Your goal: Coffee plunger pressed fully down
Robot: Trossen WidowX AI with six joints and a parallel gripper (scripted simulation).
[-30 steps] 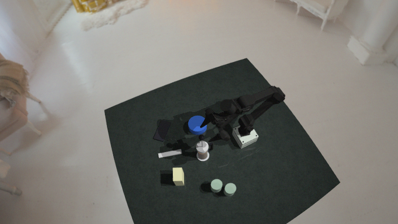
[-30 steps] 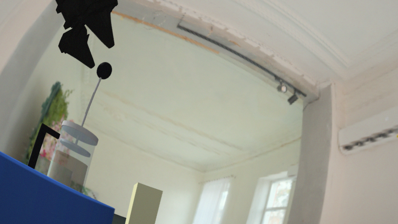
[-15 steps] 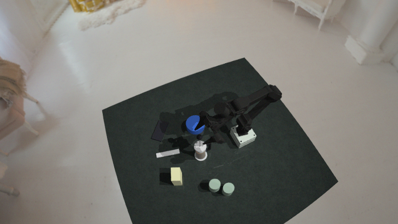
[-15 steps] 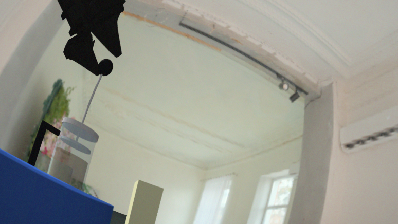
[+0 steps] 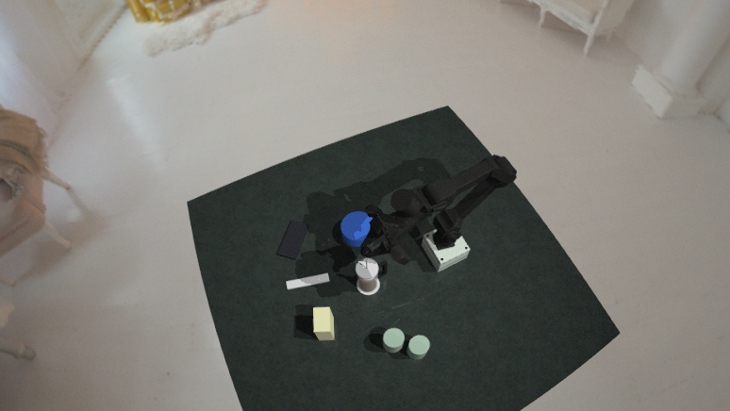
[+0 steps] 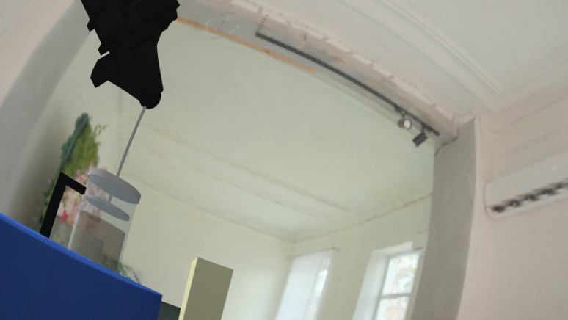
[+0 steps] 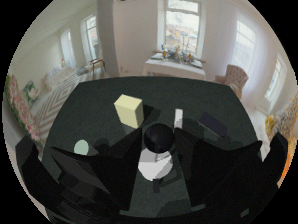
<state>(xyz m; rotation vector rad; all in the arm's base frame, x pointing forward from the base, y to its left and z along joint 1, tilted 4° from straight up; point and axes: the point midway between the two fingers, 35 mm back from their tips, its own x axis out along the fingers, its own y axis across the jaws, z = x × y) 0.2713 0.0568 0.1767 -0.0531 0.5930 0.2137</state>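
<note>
My gripper tip is now 130 mm above the coffee press, 20 mm past it and 10 mm to the left of it. Round my gripper tip: white bar (240 mm below, 190 mm ahead, 60 mm to the right); blue cylinder (220 mm below, 210 mm to the right, 20 mm behind).
</note>
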